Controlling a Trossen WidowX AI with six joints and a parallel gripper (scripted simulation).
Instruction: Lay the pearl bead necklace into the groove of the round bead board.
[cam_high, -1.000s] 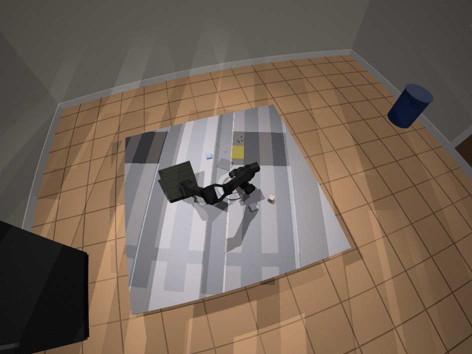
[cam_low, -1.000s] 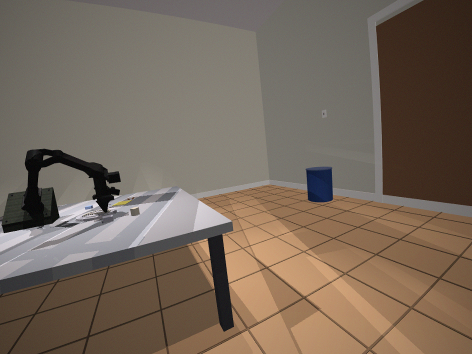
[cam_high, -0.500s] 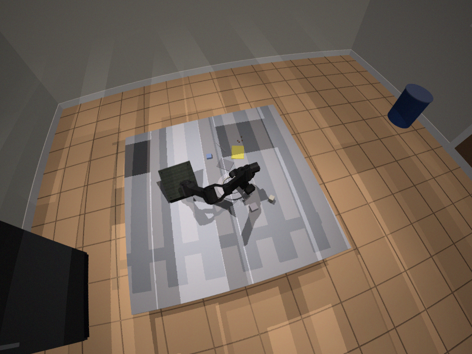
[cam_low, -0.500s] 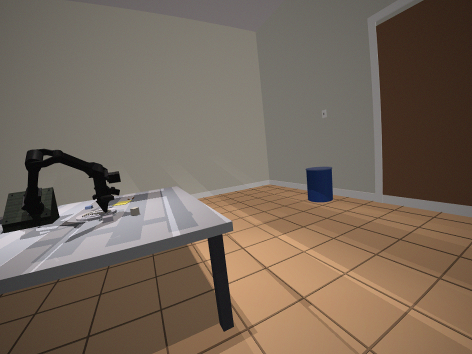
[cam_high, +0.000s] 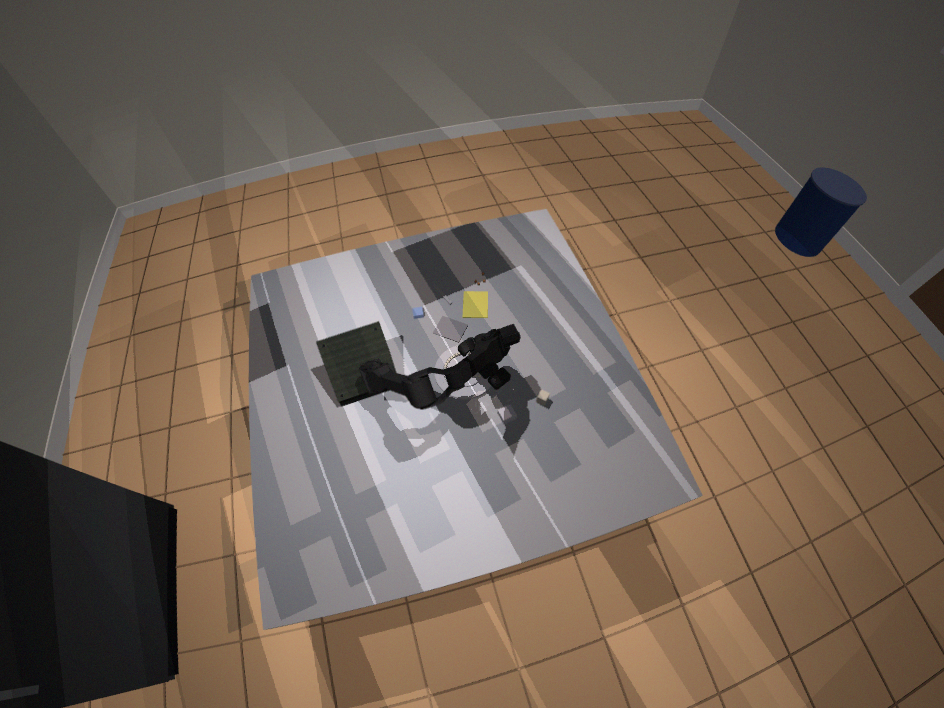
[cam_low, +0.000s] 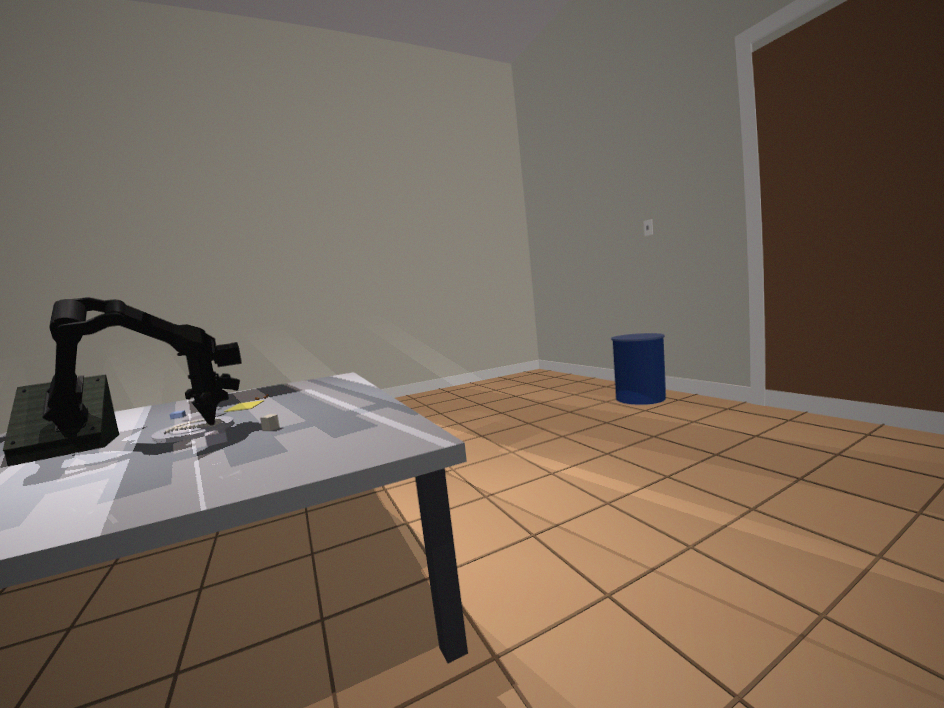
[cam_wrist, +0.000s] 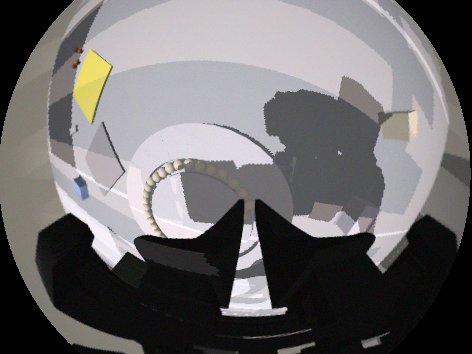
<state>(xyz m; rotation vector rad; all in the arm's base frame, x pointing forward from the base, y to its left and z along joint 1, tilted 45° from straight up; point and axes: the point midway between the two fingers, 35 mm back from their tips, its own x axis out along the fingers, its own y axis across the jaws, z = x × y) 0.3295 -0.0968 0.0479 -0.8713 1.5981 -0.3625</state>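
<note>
My gripper tip is 5 cm past the round bead board, 4 cm to the right of it and 1 cm above it. Also, from my gripper tip: grey card (4 cm behind, 22 cm to the left, 1 cm below); then beige cube (15 cm ahead, 14 cm to the right); then white block (2 cm ahead, 15 cm to the right).
</note>
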